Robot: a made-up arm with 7 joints.
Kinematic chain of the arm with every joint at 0, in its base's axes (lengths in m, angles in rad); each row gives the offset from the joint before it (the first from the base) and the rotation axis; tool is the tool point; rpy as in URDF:
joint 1: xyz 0 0 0.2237 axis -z
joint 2: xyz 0 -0.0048 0.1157 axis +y
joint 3: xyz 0 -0.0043 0.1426 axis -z
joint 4: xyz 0 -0.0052 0.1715 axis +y
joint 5: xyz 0 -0.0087 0.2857 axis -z
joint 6: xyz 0 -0.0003 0.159 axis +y
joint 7: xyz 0 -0.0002 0.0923 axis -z
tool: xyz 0 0 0 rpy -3.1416 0 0
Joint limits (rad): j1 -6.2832..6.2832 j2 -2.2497..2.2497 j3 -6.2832..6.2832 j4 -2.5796..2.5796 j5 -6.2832..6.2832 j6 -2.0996..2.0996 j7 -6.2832..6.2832
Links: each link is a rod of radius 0.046 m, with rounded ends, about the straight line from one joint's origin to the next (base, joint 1, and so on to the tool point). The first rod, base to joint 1, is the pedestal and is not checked.
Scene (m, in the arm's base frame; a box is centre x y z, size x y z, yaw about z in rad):
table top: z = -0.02
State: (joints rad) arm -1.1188 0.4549 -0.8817 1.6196 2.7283 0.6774 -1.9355
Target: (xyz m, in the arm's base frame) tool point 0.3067 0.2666 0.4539
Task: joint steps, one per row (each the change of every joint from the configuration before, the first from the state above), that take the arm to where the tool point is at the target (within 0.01 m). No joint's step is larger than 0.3 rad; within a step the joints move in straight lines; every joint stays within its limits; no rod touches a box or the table.
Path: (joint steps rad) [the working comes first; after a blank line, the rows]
Joints at the target: -0.5482 -0.2009 -0.3028 2.2871 2.6064 0.9085 -1.9355
Straight joint move there: clear.

1: 0.1902 -0.2186 0.1930 0.2225 -0.0406 0.0770 0.0000
2: 0.1902 -0.2186 0.1930 0.2225 -0.0407 0.0771 0.0000
3: 0.1902 -0.2186 0.1929 0.2225 -0.0406 0.0770 0.0000

